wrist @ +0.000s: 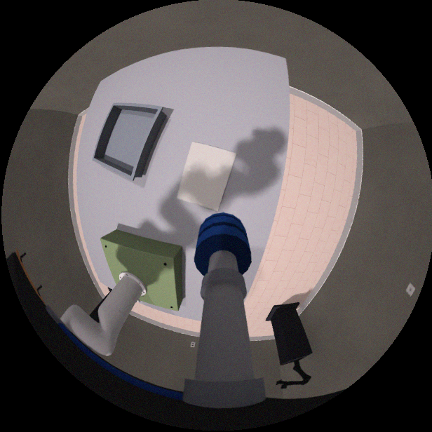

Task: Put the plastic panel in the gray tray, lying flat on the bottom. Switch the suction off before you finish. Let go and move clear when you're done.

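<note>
The plastic panel (206,176) is a thin, pale cream rectangle. It lies flat on the table near the middle of the wrist view, partly under the arm's shadow. The gray tray (129,136) stands to the upper left of it, with low dark walls around a bare bottom. My suction cup (222,226) is the blue piece at the end of the arm. It hangs above the table, below the panel in the view and apart from it, with nothing on it. The cup's lower face is hidden.
A green block (145,262) with the arm's pale base on it stands at the lower left of the gray-lilac table (220,90). A black box-shaped device (291,334) on a thin bent stand is at the lower right, past the table's edge. Pink tiled floor (320,175) lies to the right.
</note>
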